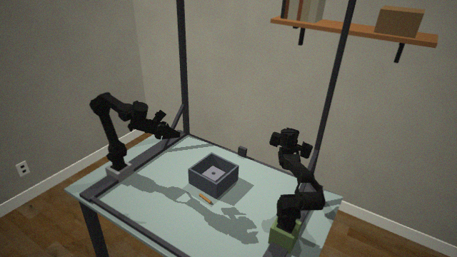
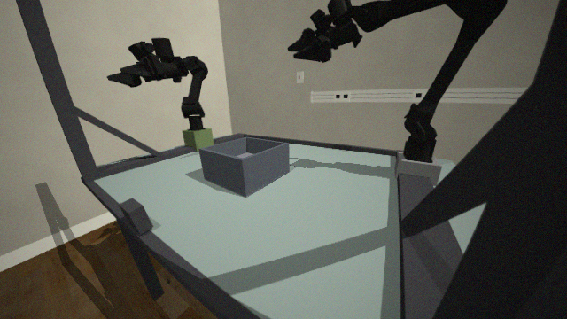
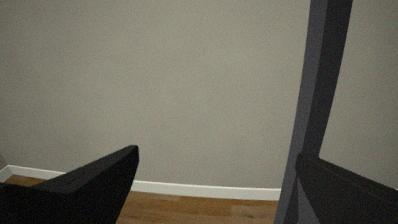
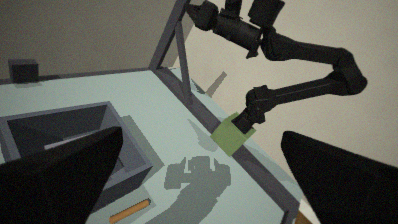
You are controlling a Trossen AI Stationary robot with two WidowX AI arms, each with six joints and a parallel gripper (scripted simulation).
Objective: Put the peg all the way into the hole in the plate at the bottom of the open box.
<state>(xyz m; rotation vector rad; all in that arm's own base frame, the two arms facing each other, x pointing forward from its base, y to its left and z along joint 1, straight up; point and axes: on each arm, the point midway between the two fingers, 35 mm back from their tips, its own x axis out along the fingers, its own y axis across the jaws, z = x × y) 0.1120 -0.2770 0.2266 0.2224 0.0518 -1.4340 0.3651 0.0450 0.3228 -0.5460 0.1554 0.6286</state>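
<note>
Now: the orange peg 23 cm ahead of my left hand, 34 cm to the right of it and 32 cm below it. From my left hand the other things lie so: grey box 10 cm ahead, 36 cm to the right, 30 cm below; pale plate 10 cm ahead, 36 cm to the right, 28 cm below.
</note>
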